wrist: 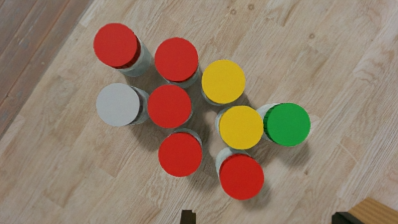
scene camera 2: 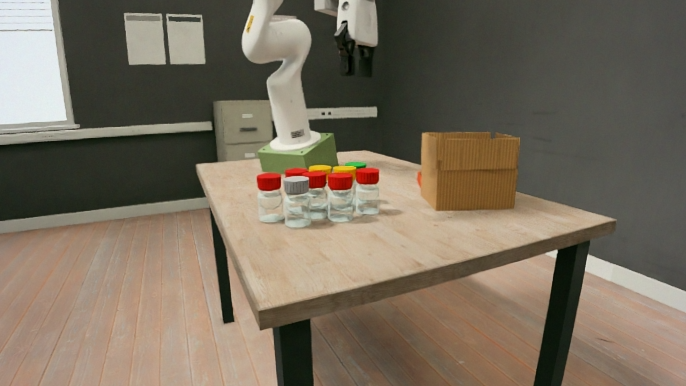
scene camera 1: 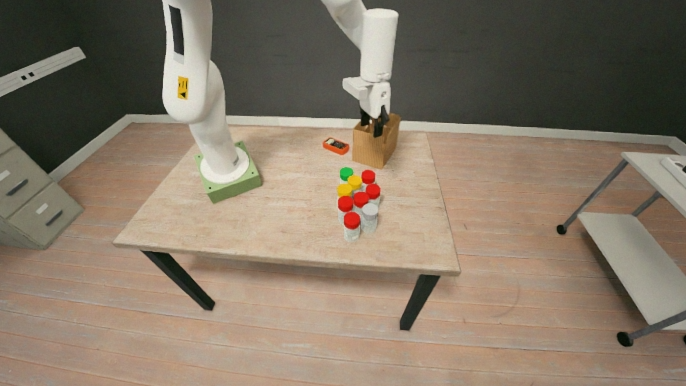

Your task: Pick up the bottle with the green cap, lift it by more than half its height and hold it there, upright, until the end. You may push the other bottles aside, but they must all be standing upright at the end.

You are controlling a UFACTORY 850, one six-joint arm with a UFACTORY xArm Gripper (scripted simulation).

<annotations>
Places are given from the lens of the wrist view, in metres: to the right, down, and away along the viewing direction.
yellow-capped bottle [wrist: 241, 127]: 0.05, 0.02, 0.36
yellow-capped bottle [wrist: 223, 81]: 0.03, -0.04, 0.36
</annotations>
